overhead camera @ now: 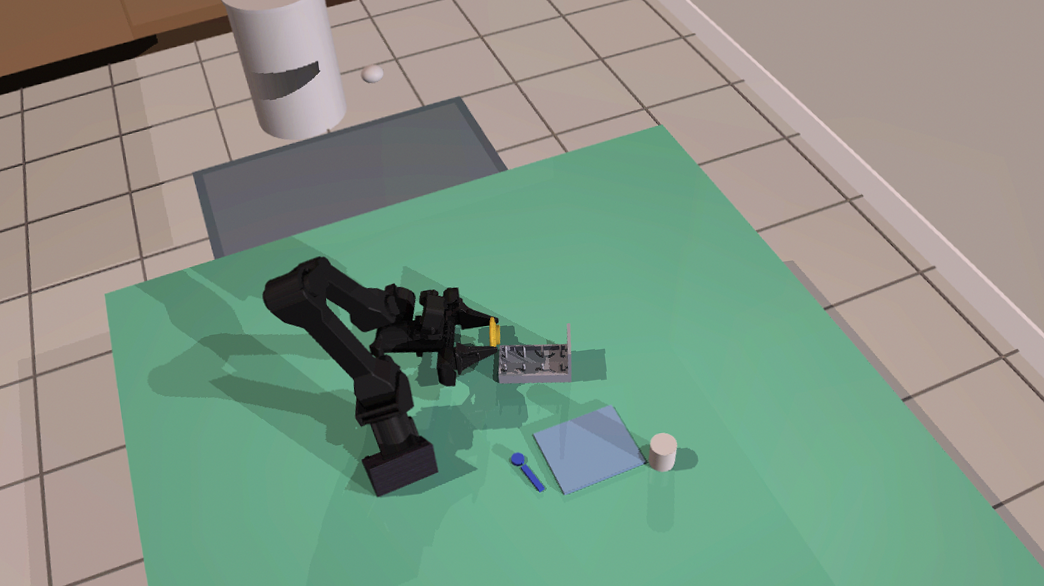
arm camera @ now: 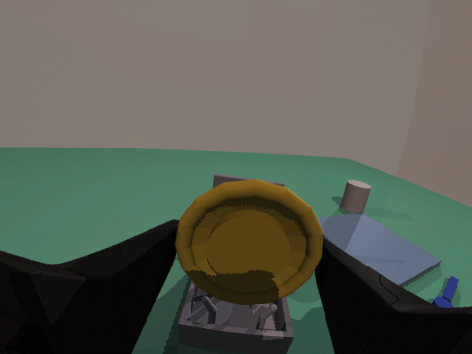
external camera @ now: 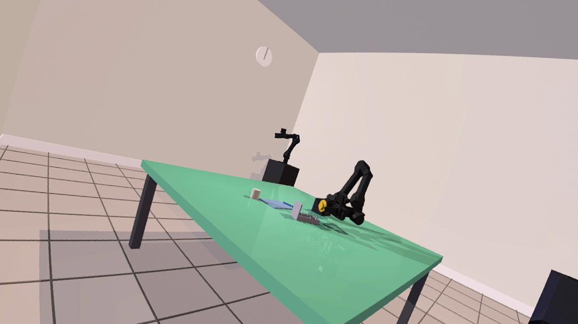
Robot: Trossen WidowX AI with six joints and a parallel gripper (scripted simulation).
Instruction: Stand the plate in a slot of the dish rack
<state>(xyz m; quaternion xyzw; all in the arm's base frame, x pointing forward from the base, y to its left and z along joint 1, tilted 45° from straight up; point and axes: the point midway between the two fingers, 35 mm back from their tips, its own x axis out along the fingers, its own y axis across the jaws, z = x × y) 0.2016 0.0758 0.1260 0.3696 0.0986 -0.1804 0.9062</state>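
Now: the dish rack 6 cm ahead of my gripper tip, 3 cm to the right of it and 7 cm below it. Round my gripper tip: light blue mat: 7 cm ahead, 23 cm to the right, 9 cm below; then blue spoon: 5 cm behind, 22 cm to the right, 9 cm below; then yellow plate: 1 cm behind.
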